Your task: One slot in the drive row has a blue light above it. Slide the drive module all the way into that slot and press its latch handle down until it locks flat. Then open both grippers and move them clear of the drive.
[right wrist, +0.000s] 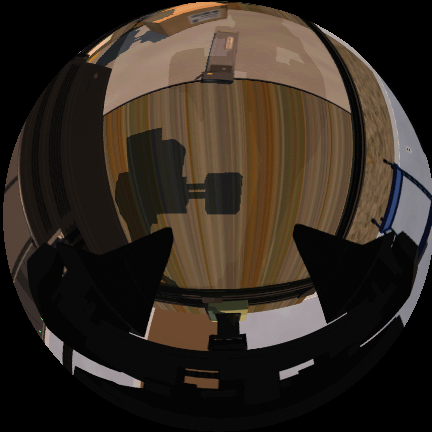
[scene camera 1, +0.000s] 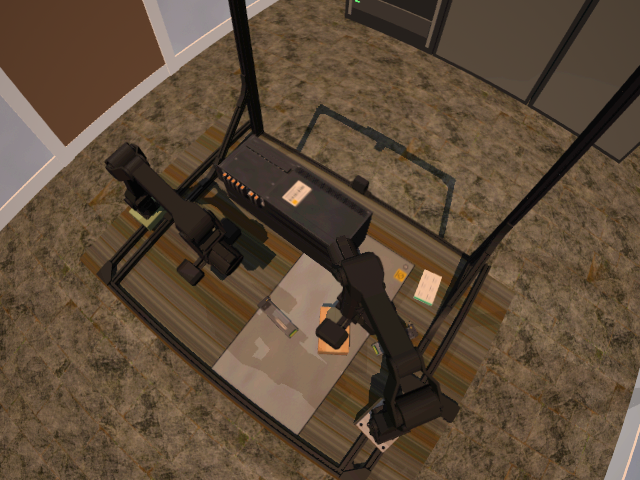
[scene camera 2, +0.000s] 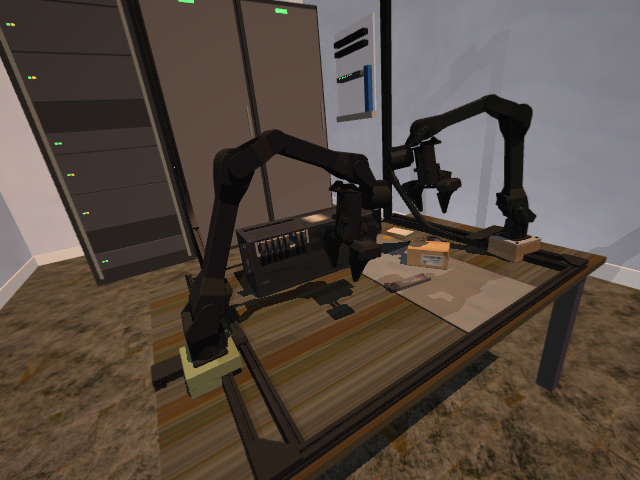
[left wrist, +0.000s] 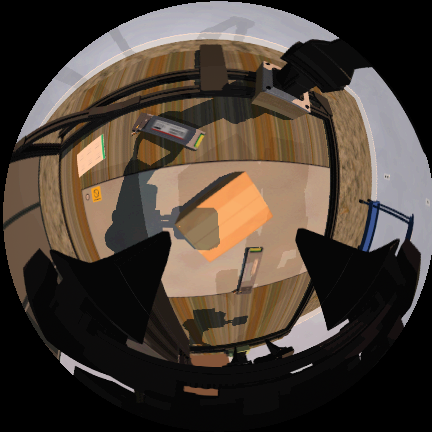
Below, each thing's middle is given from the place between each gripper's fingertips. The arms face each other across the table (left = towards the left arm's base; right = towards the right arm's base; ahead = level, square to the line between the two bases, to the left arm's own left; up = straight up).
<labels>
I see the grey mat (scene camera 1: 286,378) 10 mm ahead of my left hand, 90 mm to the right of it and 160 mm below it.
My right gripper is now 90 mm past the grey mat, 300 mm to the right of it and 110 mm above it.
</labels>
